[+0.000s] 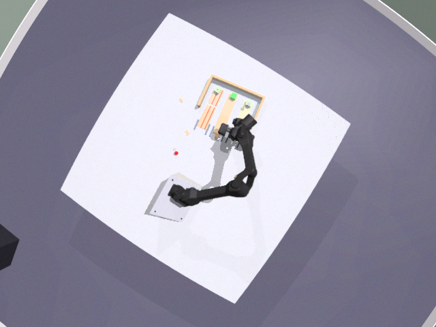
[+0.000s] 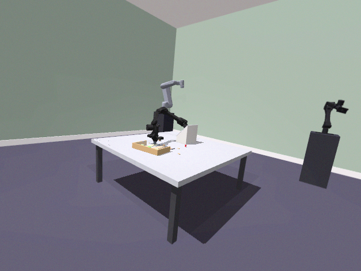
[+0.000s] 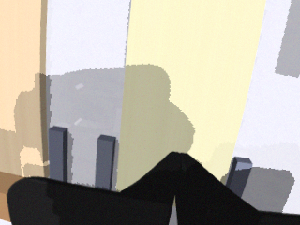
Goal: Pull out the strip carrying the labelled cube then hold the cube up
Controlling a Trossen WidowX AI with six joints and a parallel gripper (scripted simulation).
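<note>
Now: gripper tip 9 cm short of the pale yellow strip and 1 cm to the right of it. The rest, counted from my gripper tip: red dot 24 cm to the left, 24 cm behind, 1 cm above; grey disc 18 cm ahead, 6 cm above, 2 cm to the left.
</note>
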